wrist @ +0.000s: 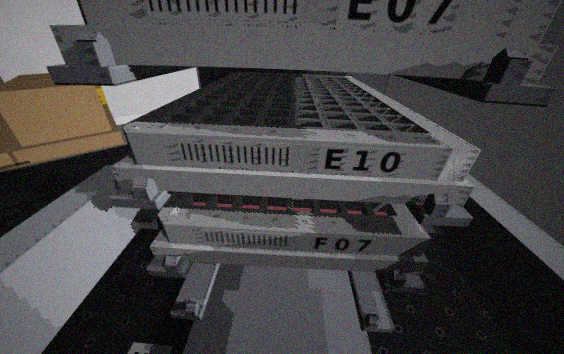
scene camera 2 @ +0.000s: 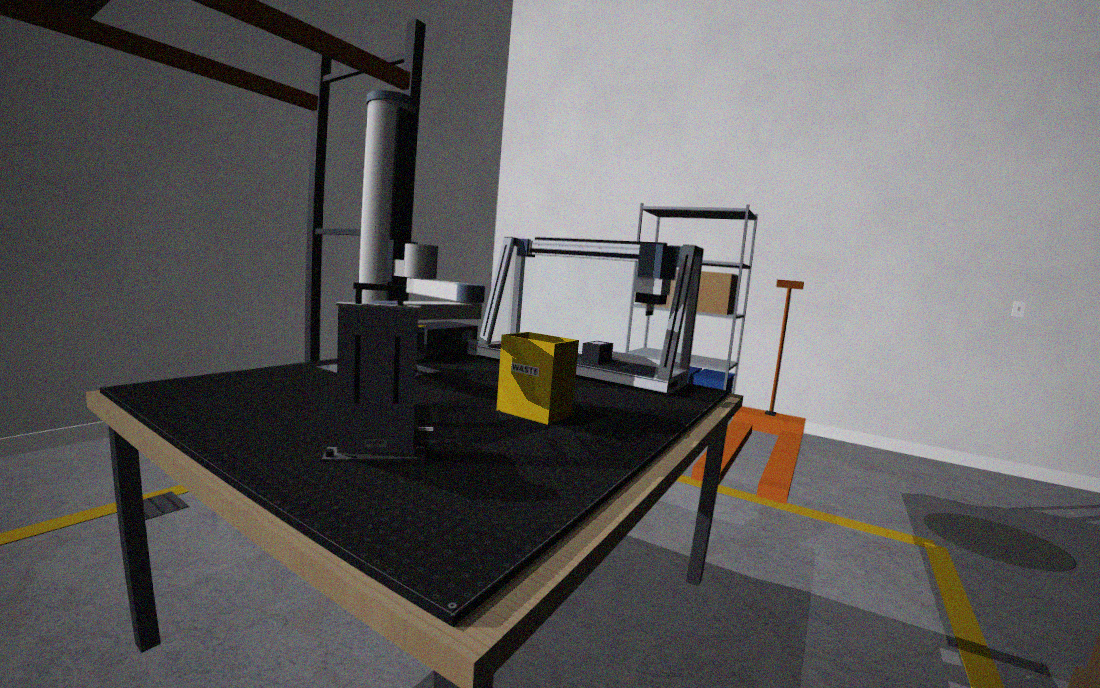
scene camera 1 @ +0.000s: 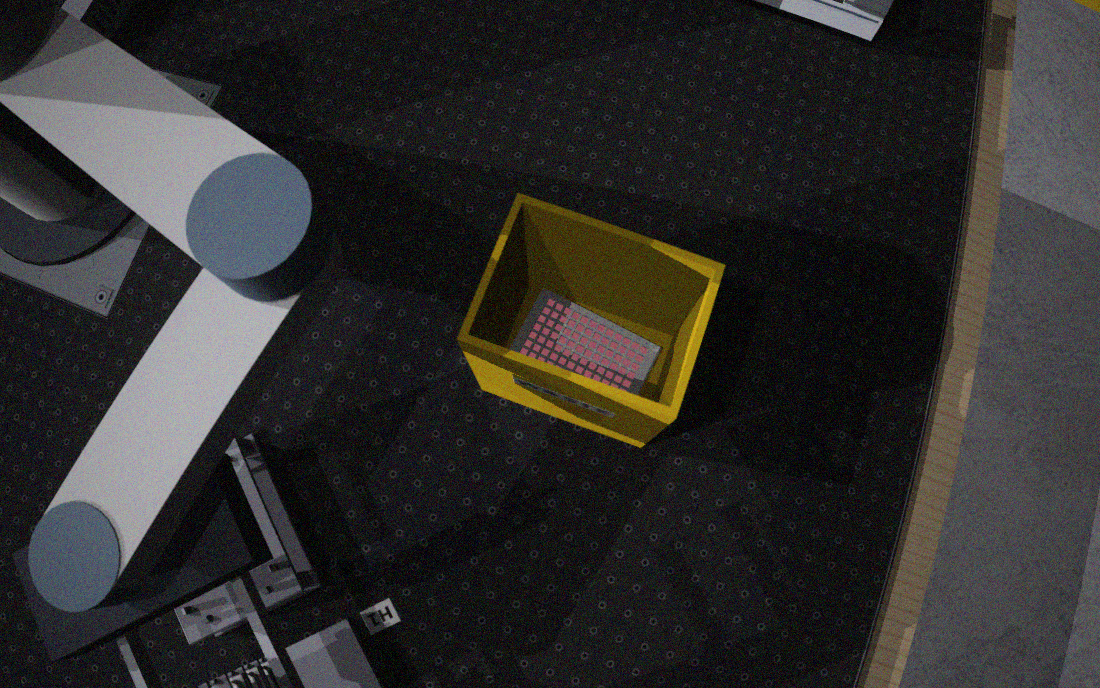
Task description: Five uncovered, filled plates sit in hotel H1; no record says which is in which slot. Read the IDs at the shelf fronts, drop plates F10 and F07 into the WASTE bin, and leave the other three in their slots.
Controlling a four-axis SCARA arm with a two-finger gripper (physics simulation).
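Places are measured from the arm's base along level axes (x down, y back, z left), in centimetres.
Where they show: gripper, fingertip midpoint: (wrist: pixel 290 150); arm's base, link origin: (scene camera 1: pixel 75 170).
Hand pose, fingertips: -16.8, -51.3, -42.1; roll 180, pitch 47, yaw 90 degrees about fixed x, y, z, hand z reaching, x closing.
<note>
Things, the pixels of their centre, and the offset from my fingertips, as dx, dy, dz. "*": a spot on its surface instead.
- plate F07, body centre: (wrist: pixel 290 156) +0.9, -0.8, -0.7
- Plate E10, body centre: (wrist: pixel 292 104) -1.9, -0.8, -0.7
- plate E07, body centre: (wrist: pixel 295 36) -4.7, -0.8, -0.7
- dark hotel H1, body centre: (wrist: pixel 292 112) (scene camera 2: pixel 378 366) -0.5, -3.7, -3.5
- yellow WASTE bin, body centre: (scene camera 1: pixel 587 336) (scene camera 2: pixel 537 375) +5.5, -13.3, +39.5
- pink-welled plate, body centre: (scene camera 1: pixel 581 356) +14.2, -13.1, +39.8
- H1 label, surface spot: (scene camera 1: pixel 379 615) * +15.5, -3.3, +10.4
- small dark block, surface spot: (scene camera 2: pixel 597 352) * +6.2, -4.5, +93.6
In the wrist view my gripper (wrist: pixel 290 150) has its fingers drawn in along both sides of plate F07 (wrist: pixel 295 241) and looks shut on it, with the fingertips hidden beyond the front. F07 shows pink wells and is level in its slot. Plate E10 (wrist: pixel 305 159) sits just above, and plate E07 (wrist: pixel 300 42) is above that, cut by the top edge. The dark hotel H1 (scene camera 2: pixel 377 348) hides my fingers in scene camera 2. The yellow WASTE bin (scene camera 1: pixel 501 381) (scene camera 2: pixel 523 397) holds a pink-welled plate (scene camera 1: pixel 604 340) whose ID is not readable.
The arm's link (scene camera 1: pixel 162 405) reaches toward the hotel. A dark bar-like stand (scene camera 1: pixel 271 519) is near the H1 label (scene camera 1: pixel 379 615). A gantry machine (scene camera 2: pixel 685 316) with a small dark block (scene camera 2: pixel 597 352) stands behind the bin. The wooden table edge (scene camera 1: pixel 949 365) runs along the right.
</note>
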